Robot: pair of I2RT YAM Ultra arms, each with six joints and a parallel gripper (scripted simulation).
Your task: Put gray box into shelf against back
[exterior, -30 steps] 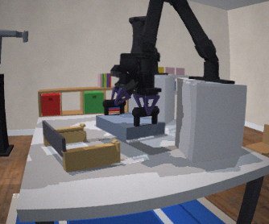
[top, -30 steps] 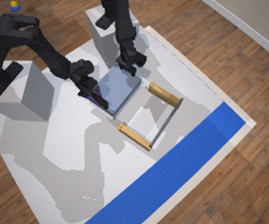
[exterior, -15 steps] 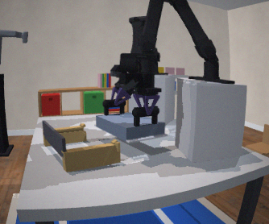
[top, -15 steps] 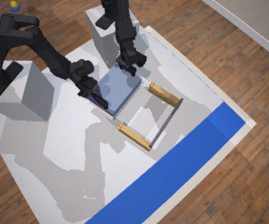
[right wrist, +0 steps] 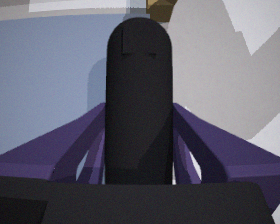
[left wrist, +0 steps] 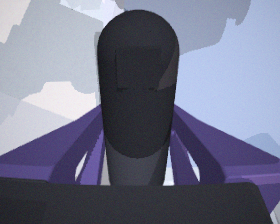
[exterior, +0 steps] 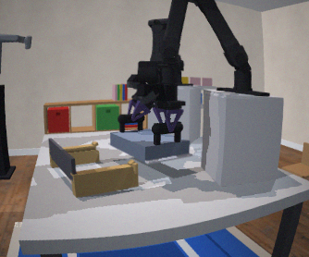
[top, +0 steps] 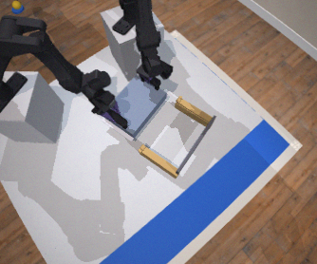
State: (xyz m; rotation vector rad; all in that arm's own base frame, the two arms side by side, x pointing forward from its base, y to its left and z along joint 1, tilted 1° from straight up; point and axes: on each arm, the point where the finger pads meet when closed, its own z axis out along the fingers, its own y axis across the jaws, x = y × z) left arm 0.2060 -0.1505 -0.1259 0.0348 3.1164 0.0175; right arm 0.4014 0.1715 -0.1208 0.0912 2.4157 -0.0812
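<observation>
Now: the gray box 3 cm ahead of my left hand, 12 cm to the right of it and 5 cm below it.
My right gripper is now 3 cm past the gray box, 12 cm to the right of it and 5 cm above it.
</observation>
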